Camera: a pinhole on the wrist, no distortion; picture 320 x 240 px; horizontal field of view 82.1 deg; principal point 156.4 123.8 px. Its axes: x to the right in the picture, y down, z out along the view. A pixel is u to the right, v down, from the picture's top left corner.
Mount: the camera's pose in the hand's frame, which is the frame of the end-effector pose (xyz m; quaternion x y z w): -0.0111 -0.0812 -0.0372 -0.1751 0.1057 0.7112 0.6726
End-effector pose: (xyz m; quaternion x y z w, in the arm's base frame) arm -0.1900 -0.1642 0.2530 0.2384 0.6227 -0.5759 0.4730
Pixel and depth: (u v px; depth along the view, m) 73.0 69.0 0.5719
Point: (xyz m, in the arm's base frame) -0.1200 -0.7783 0.2709
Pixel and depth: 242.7 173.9 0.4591
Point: 0.2249 -0.3250 0.3105
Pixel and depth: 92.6 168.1 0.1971
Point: -0.1642 -0.3177 0.3731
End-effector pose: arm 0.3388 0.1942 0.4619 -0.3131 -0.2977 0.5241 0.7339
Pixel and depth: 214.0 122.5 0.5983
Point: -0.2054 0.2671 0.4792
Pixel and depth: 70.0 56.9 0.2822
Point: 0.1915 0.2762 0.7128
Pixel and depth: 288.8 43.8 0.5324
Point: -0.1534 0.5099 0.2977
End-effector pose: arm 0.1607 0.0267 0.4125 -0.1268 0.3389 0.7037 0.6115
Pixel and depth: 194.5 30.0 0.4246
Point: 0.0358 0.3557 0.6257
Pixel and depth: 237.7 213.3 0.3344
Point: 0.0915 -0.0179 0.7403
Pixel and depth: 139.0 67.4 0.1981
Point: 0.2080 0.1485 0.5055
